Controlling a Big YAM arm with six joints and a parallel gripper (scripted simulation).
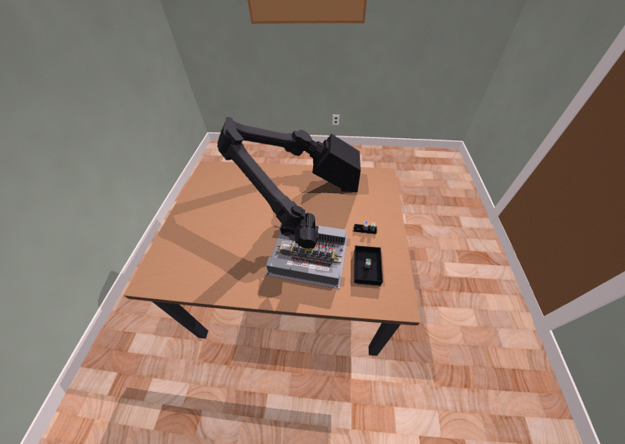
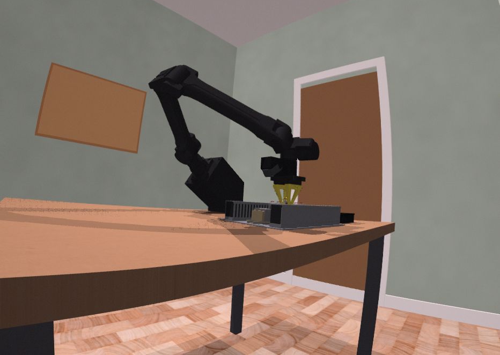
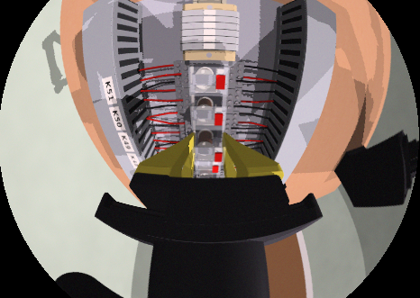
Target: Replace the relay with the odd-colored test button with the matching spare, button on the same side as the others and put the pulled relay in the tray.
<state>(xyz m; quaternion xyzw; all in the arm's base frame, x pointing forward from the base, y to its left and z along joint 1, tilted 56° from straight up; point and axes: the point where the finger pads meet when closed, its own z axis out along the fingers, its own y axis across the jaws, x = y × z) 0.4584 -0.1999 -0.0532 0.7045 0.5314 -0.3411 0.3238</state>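
Right now the grey relay panel is 6 cm below my hand and 1 cm to the right of it. Also, from my hand: black tray: 25 cm to the left, 7 cm ahead, 4 cm below.
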